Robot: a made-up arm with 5 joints. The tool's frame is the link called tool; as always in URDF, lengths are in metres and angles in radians.
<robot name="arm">
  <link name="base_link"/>
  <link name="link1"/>
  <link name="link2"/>
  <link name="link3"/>
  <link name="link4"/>
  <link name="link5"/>
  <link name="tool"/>
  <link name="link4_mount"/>
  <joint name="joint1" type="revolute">
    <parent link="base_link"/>
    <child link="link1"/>
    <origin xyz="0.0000 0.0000 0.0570" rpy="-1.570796 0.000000 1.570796"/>
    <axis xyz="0 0 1"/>
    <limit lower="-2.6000" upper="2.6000"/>
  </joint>
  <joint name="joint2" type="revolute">
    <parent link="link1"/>
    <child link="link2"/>
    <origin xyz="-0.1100 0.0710 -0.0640" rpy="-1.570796 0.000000 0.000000"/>
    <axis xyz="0 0 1"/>
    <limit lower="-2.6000" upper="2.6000"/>
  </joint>
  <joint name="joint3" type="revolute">
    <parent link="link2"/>
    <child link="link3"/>
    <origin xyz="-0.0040 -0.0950 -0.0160" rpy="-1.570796 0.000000 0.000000"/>
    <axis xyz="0 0 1"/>
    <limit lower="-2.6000" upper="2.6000"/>
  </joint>
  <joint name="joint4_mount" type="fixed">
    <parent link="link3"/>
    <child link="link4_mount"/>
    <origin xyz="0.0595 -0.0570 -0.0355" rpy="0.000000 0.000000 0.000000"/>
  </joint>
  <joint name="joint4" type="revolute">
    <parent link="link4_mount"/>
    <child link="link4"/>
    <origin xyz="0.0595 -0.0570 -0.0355" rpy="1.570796 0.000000 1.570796"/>
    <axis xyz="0 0 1"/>
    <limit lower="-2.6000" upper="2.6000"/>
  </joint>
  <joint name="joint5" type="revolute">
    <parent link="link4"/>
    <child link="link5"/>
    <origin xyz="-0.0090 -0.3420 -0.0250" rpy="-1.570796 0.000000 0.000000"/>
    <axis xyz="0 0 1"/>
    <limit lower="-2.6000" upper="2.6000"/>
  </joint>
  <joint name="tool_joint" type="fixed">
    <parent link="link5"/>
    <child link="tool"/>
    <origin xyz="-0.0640 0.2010 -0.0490" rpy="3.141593 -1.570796 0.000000"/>
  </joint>
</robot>
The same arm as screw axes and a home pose.
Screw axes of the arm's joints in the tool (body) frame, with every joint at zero. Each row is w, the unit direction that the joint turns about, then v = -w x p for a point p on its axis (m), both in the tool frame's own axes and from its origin. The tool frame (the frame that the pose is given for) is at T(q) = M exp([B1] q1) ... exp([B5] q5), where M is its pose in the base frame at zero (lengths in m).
B1 = (-1, 0, -0.000001, 0, -0.242, 0.221)
B2 = (0.000001, 0, -1, -0.111, 0.557, 0)
B3 = (1, 0, 0.000001, 0, 0.187, -0.107)
B4 = (0, 1, 0, -0.073, 0, 0.391)
B5 = (1, 0, 0.000001, 0, 0.064, -0.201)
M =
1 0 0.000001 -0.493
0 1 0 -0.221
-0.000001 0 1 -0.185
0 0 0 1
Joint limits (rad, base to tool): -2.6..2.6 -2.6..2.6 -2.6..2.6 -2.6..2.6 -2.6..2.6

